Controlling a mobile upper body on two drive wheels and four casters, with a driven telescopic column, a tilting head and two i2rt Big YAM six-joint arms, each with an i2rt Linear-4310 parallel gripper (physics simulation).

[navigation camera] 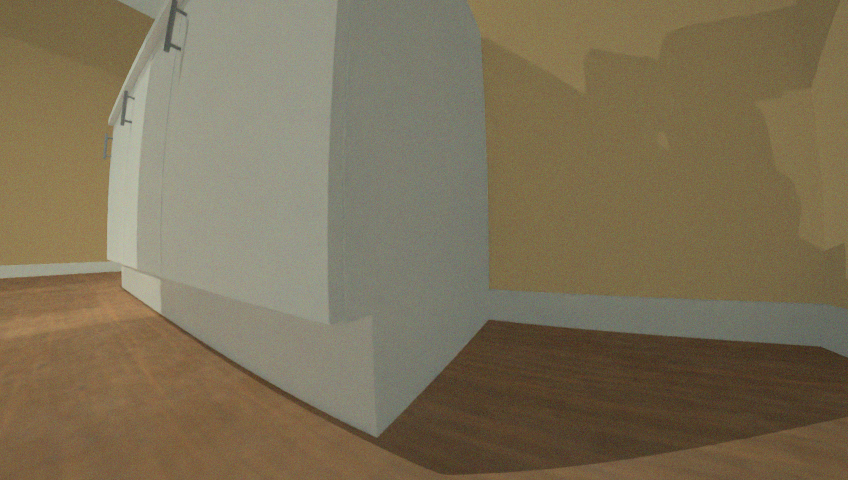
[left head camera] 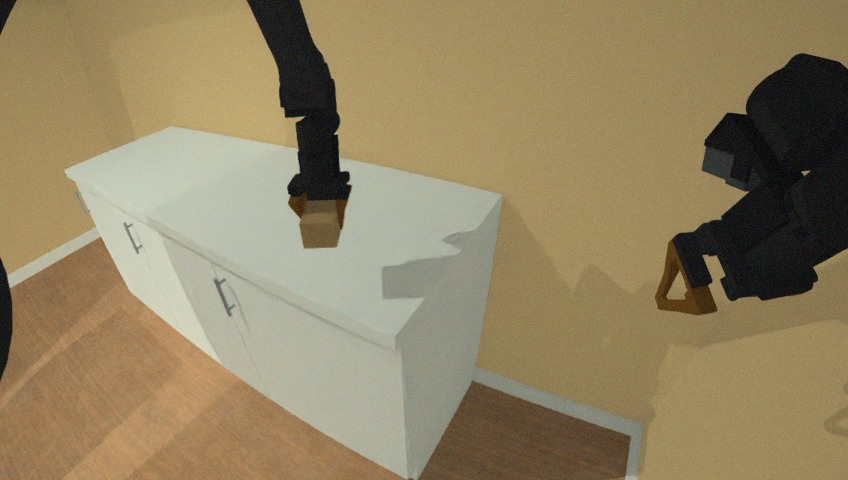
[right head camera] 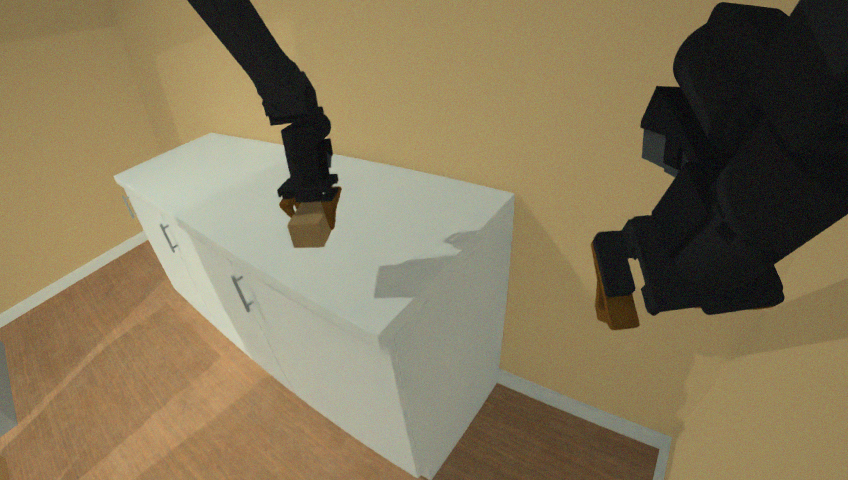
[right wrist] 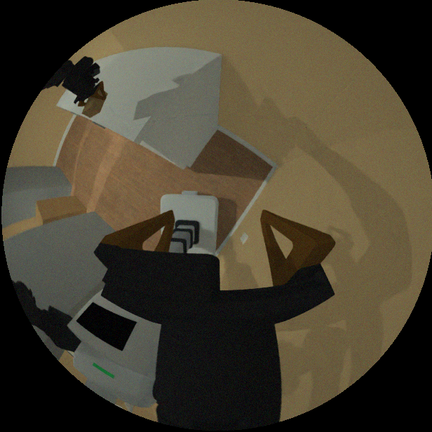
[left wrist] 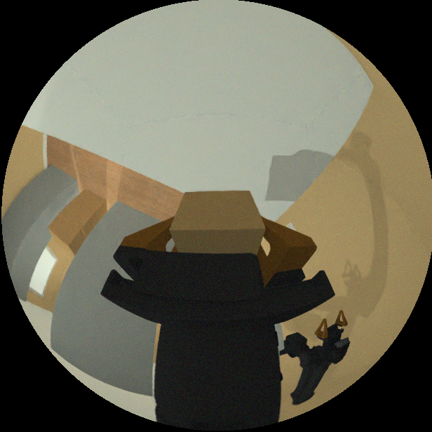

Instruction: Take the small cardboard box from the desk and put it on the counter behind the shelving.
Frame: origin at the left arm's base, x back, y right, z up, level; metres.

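Seen in the pictures: right gripper, fingertip midpoint: (left head camera: pixel 693 297) (right head camera: pixel 647 306).
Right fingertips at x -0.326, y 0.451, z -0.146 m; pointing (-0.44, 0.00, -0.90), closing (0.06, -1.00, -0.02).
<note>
A point is followed by its place in that frame.
The small cardboard box (left head camera: pixel 320 230) @[z -0.260, x -0.630, y 0.015 m] (right head camera: pixel 308 230) @[z -0.259, x -0.631, y 0.018 m] (left wrist: pixel 217 215) (right wrist: pixel 93 107) is held between the brown fingers of my left gripper (left head camera: pixel 320 208) (right head camera: pixel 310 206) (left wrist: pixel 217 214). In both head views it appears over the white counter top (left head camera: pixel 238 184) @[z -0.419, x -1.156, y -0.387 m] (right head camera: pixel 255 178) @[z -0.419, x -1.234, y -0.449 m] (left wrist: pixel 200 75) (right wrist: pixel 140 75); the gap between box and counter is hard to judge. My right gripper (right wrist: pixel 217 214) is open and empty, off to the right of the counter in the head views, in front of the wall. The counter's front and end also show in the navigation view.
Grey shelving boards (left wrist: pixel 100 310) (right wrist: pixel 45 255) with a larger cardboard box (left wrist: pixel 80 217) (right wrist: pixel 60 207) lie opposite the counter. The robot's white base (right wrist: pixel 205 210) stands near the counter's end. Yellow walls (left head camera: pixel 535 118) @[z -0.182, x -1.037, y 0.495 m] (navigation camera: pixel 595 208) @[z -1.017, x -0.927, y 0.687 m] run behind the counter and at the right.
</note>
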